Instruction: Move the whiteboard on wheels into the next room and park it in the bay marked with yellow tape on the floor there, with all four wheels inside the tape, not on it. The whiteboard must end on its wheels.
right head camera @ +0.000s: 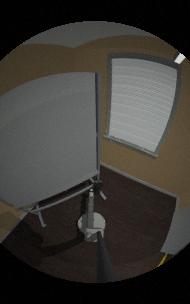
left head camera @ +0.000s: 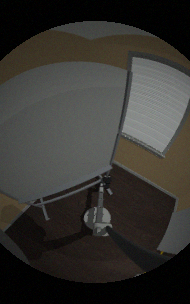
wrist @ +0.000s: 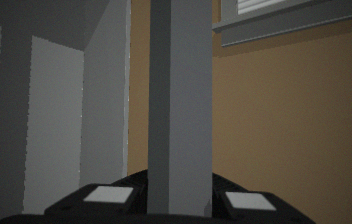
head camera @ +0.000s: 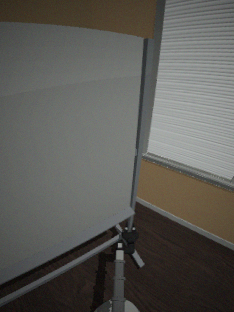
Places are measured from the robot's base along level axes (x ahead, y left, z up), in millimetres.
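Pixels of known places: gripper, between the fingertips: (wrist: 178, 184).
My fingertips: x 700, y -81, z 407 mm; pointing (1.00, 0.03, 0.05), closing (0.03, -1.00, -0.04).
Ahead of a thing's pixels: the offset from my fingertips to its top centre. "*": to the spot under its first point. Level surfaces: height alone.
The whiteboard (head camera: 70, 140) (left head camera: 60, 130) (right head camera: 50, 135) stands upright at the left and centre of the head views. A grey foot {* 93 mm right, 196 mm back, 334 mm down} (head camera: 137, 258) (left head camera: 110, 191) (right head camera: 103, 195) shows below its right end, and another foot {1057 mm left, 732 mm back, 334 mm down} (left head camera: 46, 210) (right head camera: 41, 218) below its left part. The wheels cannot be made out. My gripper (head camera: 130, 237) (left head camera: 106, 182) (right head camera: 97, 186) (wrist: 178, 184) is shut on the right upright post (wrist: 190, 100) of the whiteboard, below the board's lower edge. A bit of yellow tape (left head camera: 161, 253) (right head camera: 163, 259) shows at the lower right; the bay's full outline is hidden.
A window with blinds {* 452 mm right, 358 mm ahead, 1037 mm up} (head camera: 200, 90) (left head camera: 155, 102) (right head camera: 142, 100) is in the tan wall (wrist: 285, 115) behind the post. A pale grey panel (left head camera: 175, 230) (right head camera: 180, 230) stands at the right, beside the tape. My arm (head camera: 118, 280) reaches forward over the dark wood floor {434 mm down} (head camera: 170, 270).
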